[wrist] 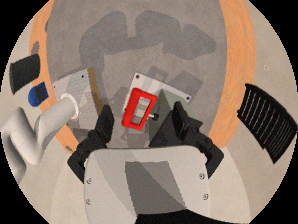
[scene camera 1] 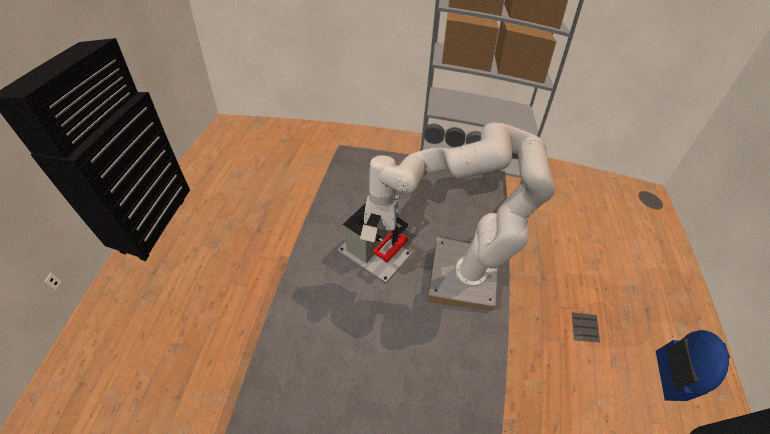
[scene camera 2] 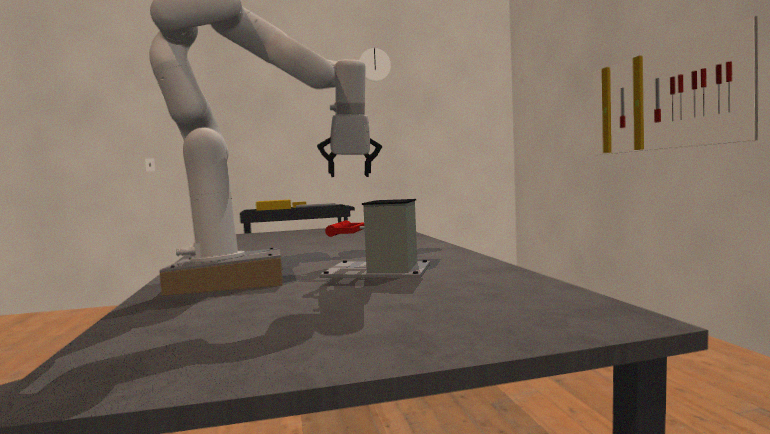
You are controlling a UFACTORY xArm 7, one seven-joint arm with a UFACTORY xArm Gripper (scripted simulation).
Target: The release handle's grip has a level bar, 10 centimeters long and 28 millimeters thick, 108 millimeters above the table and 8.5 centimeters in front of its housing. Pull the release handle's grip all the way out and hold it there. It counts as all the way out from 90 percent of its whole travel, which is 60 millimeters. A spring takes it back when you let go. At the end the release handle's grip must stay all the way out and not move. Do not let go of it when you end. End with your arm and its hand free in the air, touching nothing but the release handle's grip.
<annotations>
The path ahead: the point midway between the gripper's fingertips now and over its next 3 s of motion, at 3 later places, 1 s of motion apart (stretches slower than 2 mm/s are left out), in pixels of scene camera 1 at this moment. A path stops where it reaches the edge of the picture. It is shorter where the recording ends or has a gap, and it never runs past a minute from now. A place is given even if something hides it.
My gripper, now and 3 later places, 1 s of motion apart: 380,240; 386,238; 392,237; 395,236
</annotations>
